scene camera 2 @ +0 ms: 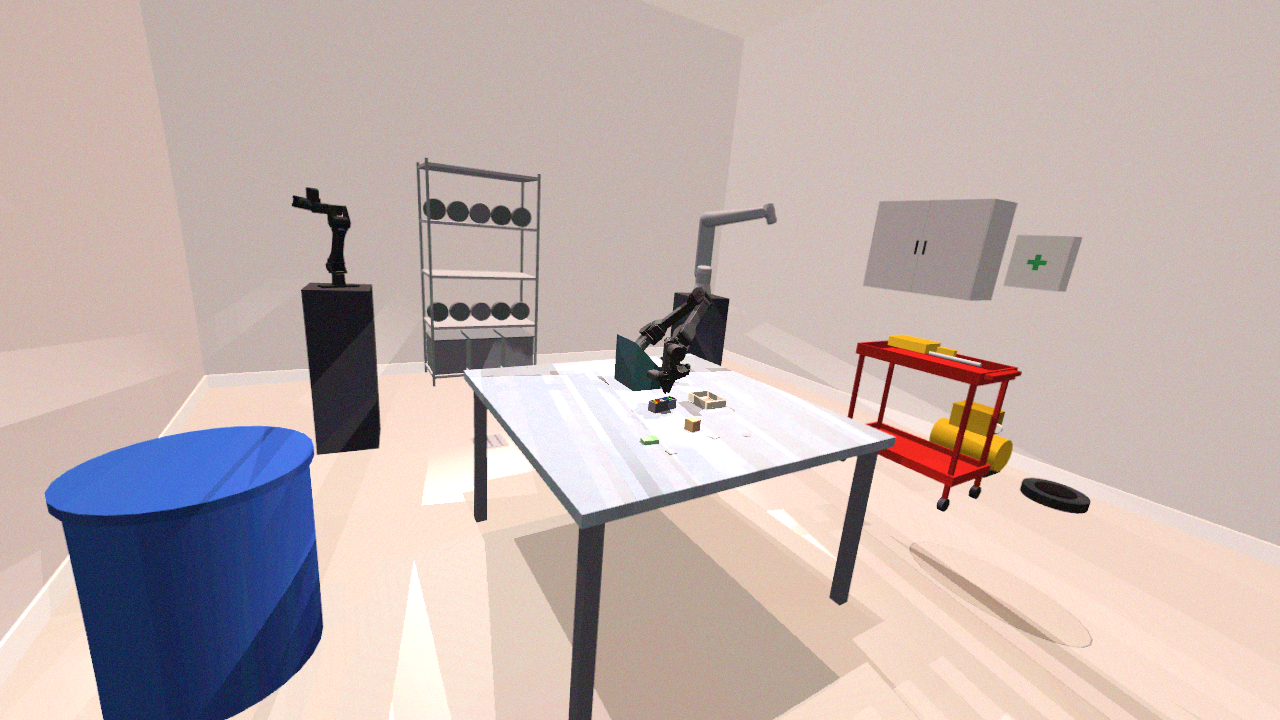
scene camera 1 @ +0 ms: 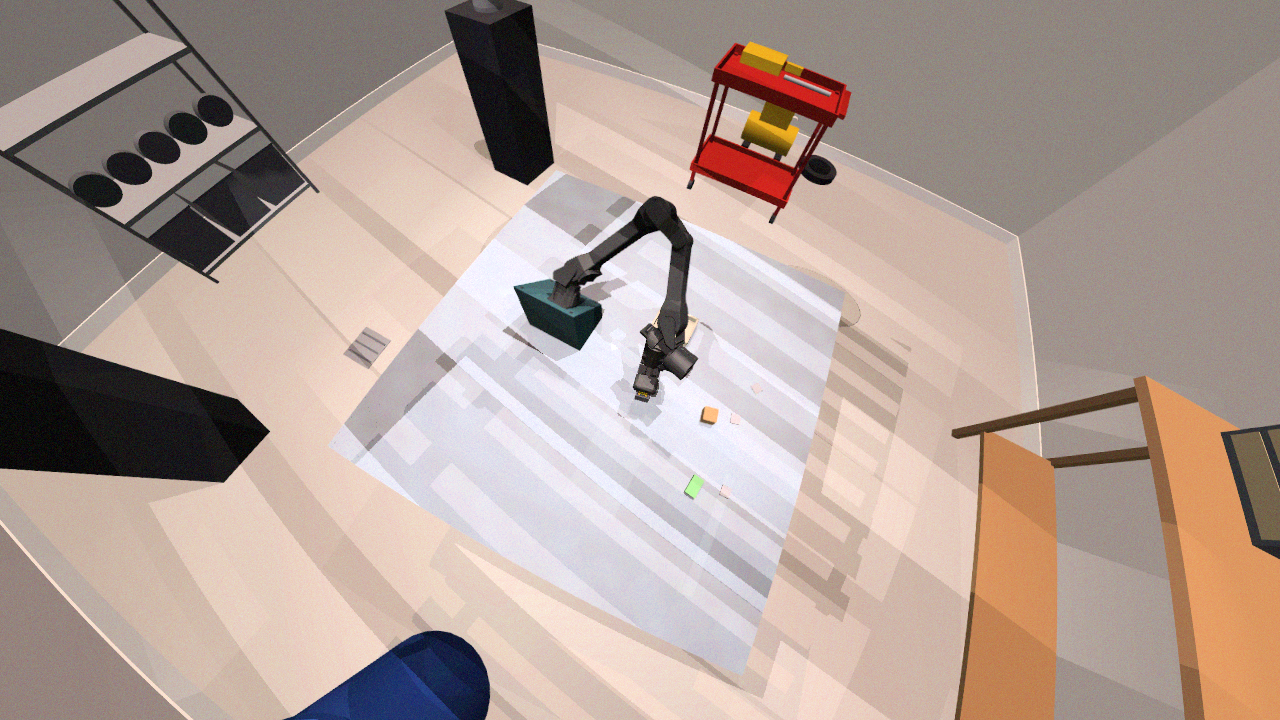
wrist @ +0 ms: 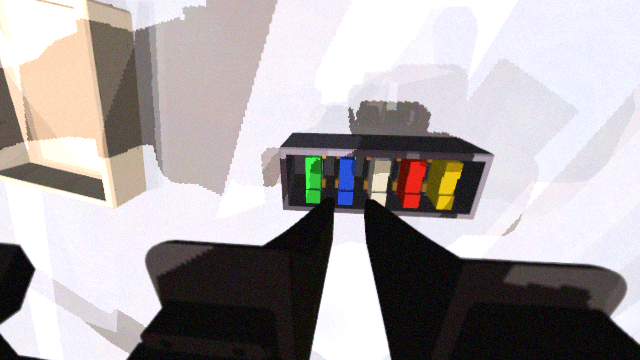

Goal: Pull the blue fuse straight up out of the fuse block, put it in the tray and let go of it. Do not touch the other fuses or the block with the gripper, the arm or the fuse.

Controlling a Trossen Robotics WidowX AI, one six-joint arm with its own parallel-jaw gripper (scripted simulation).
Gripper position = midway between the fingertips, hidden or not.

In view: the gripper [scene camera 1: 648, 370], a blue fuse [wrist: 346, 164], a green fuse [wrist: 313, 163], a beige tray [wrist: 77, 119], a red fuse [wrist: 412, 171] and a yellow fuse [wrist: 443, 174].
The gripper is seen too in scene camera 2 [scene camera 2: 666, 393] and in the wrist view [wrist: 349, 206]. Scene camera 1 misses the blue fuse, which is hidden by the gripper. Scene camera 1 does not show the green fuse, which is hidden by the gripper.
